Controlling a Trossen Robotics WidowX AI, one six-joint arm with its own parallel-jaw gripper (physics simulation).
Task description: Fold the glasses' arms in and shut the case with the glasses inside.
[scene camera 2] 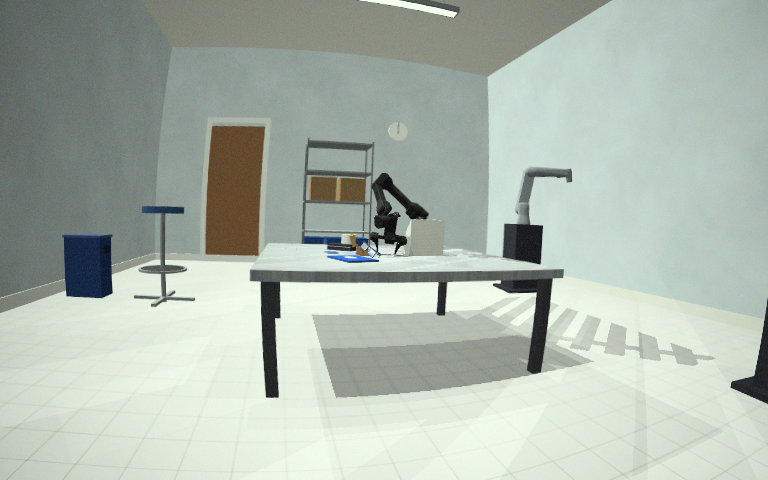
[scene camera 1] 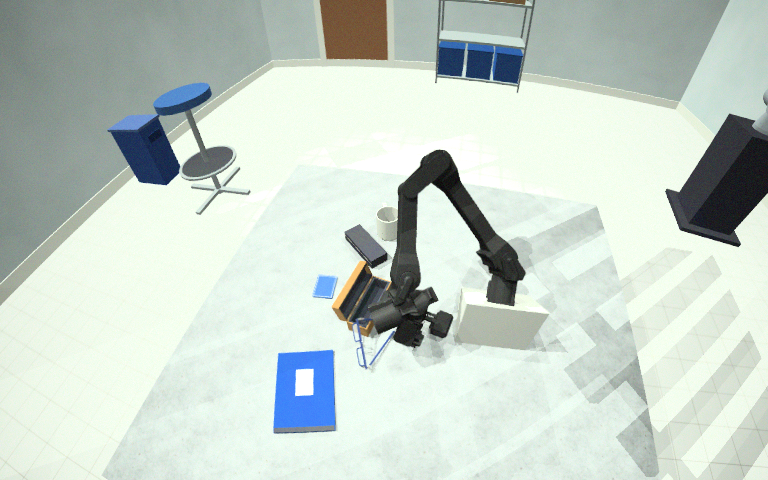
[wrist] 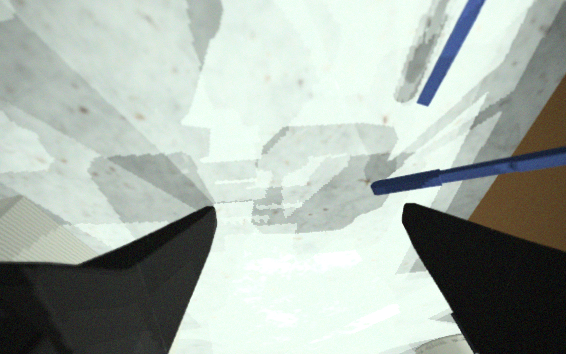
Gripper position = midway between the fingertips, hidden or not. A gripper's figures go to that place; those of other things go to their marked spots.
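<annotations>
There is a blue book with white label (scene camera 1: 304,399), and it is 0.86 m from the lens. My gripper (scene camera 1: 414,320), for its part, is 0.93 m from the lens.
</annotations>
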